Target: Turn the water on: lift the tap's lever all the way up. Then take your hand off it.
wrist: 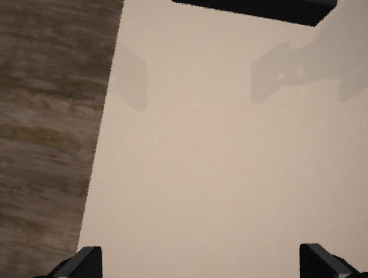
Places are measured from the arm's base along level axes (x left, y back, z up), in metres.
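Pixels of known places: gripper, between the fingertips: [200,267].
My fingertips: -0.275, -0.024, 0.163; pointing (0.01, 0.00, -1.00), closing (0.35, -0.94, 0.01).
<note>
Behind a point stands the place of what it marks, as x, y, z.
My gripper [201,260] @[-0.274, -0.024, 0.163] is open, its two dark fingertips wide apart at the lower left and lower right corners of the wrist view, with nothing between them. Behind them is a pale, flat table surface, out of touch as far as the view shows. The tap and its lever do not show in this view, so the lever's position cannot be told.
The pale table top [200,150] @[-0.229, -0.015, -0.064] runs down the view, with its edge at the left. Beyond that edge lies a brown wooden floor [45,130]. A black block-like object [270,11] @[-0.070, -0.035, -0.044] shows in part at the top. Faint shadows fall on the pale surface.
</note>
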